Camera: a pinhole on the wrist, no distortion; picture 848 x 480 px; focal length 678.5 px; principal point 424.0 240.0 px. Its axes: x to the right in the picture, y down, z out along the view. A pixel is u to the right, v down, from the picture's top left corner.
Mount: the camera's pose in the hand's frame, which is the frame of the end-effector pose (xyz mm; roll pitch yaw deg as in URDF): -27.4 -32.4 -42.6 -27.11 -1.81 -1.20
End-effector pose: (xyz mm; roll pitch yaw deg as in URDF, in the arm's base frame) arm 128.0 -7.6 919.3 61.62 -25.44 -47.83
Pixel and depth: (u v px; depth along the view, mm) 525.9 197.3 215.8
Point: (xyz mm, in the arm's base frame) 10.0 -44.8 1029.1
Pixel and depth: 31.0 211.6 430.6
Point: -298.8 125.4 1064.8
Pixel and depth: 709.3 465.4 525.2
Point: 0.1 -74.6 1436.0
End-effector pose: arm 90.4 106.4 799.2 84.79 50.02 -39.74
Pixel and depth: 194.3 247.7 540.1
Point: -124.7 -244.5 1135.6
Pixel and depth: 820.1 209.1 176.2
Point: 80.2 -37.4 776.0
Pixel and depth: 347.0 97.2 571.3
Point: -185.6 -321.0 989.7
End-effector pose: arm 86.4 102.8 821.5 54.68 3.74 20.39
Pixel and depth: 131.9 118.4 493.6
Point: -29.6 -241.6 1182.6
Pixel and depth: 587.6 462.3 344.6
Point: 170.8 84.7 1124.2
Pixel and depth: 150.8 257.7 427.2
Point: -29.2 -116.2 1166.9
